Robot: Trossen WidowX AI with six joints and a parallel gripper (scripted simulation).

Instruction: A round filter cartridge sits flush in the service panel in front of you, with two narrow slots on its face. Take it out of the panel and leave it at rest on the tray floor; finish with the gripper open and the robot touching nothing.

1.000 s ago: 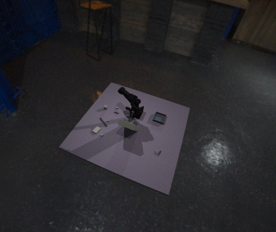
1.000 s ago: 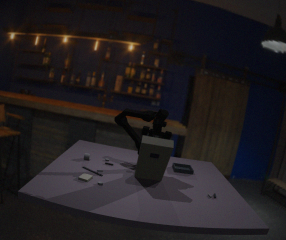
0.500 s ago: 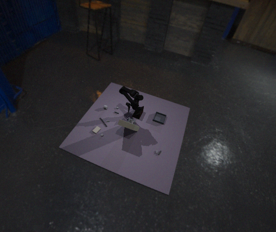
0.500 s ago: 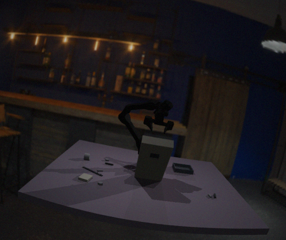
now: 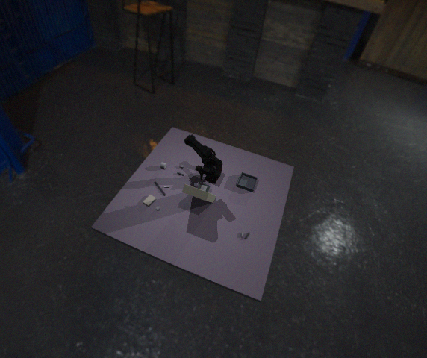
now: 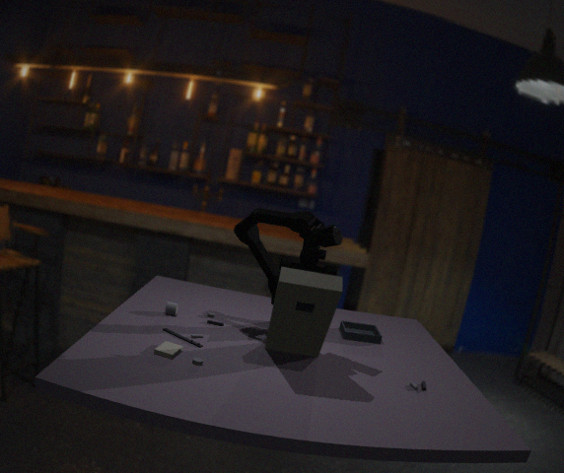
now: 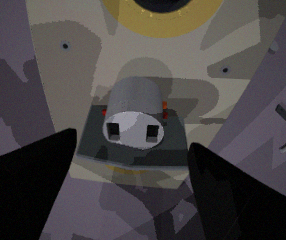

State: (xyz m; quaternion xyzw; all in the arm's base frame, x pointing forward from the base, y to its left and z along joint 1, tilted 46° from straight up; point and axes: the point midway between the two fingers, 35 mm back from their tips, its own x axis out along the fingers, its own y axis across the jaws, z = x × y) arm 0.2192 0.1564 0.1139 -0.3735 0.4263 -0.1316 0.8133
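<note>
The service panel is 60 mm below my gripper tip and 60 mm ahead of it. The rest, counted from my gripper tip: tray 340 mm behind, 250 mm to the left, 200 mm below; then flat cream block 360 mm to the right, 240 mm ahead, 210 mm below.
</note>
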